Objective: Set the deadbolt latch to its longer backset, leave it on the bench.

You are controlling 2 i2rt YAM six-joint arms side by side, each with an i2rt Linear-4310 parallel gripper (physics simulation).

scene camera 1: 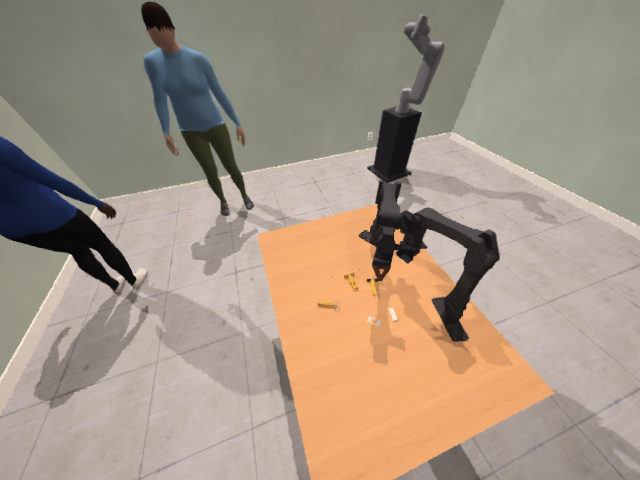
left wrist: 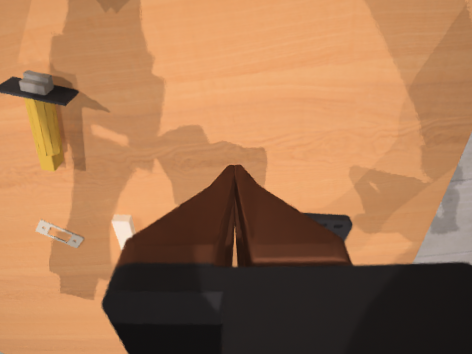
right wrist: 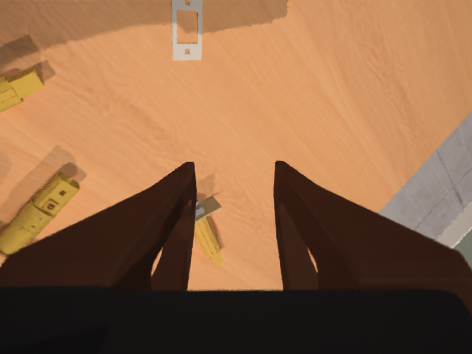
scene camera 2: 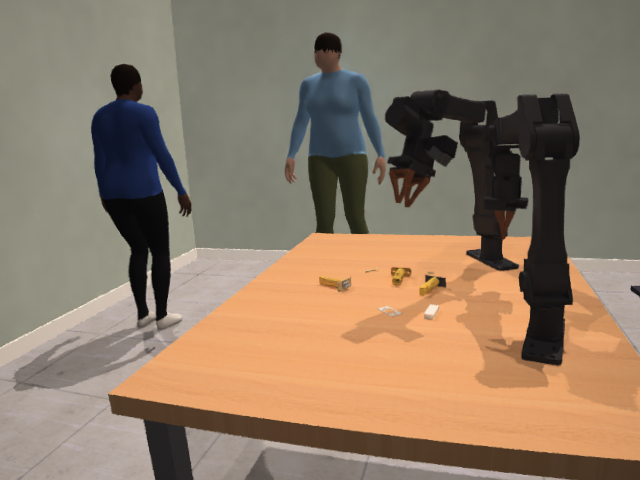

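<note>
Three yellow deadbolt latches lie on the bench. One latch with a silver faceplate (scene camera 1: 326, 304) (scene camera 2: 331, 282) (right wrist: 208, 241) lies at the left. A brass-plated latch (scene camera 1: 352, 282) (scene camera 2: 398, 276) (right wrist: 25, 225) lies in the middle. A black-plated latch (scene camera 1: 373, 287) (scene camera 2: 428, 286) (left wrist: 45, 127) (right wrist: 27, 84) lies to its right. Which one the task means, I cannot tell. My right gripper (scene camera 1: 381, 279) (scene camera 2: 403, 204) (right wrist: 234, 176) is partly open and empty, high above the bench. My left gripper (scene camera 2: 504, 237) (left wrist: 234, 176) is shut and empty above the bench's right side; its fingers are hidden in scene camera 1.
A flat pale strike plate (scene camera 2: 383, 310) (left wrist: 75, 241) (right wrist: 179, 55) and a white block (scene camera 1: 392, 314) (scene camera 2: 431, 311) (left wrist: 123, 230) lie nearer scene camera 2. Two small brass pieces (scene camera 1: 330, 276) (scene camera 2: 371, 270) lie behind the latches. Two people stand beyond the bench.
</note>
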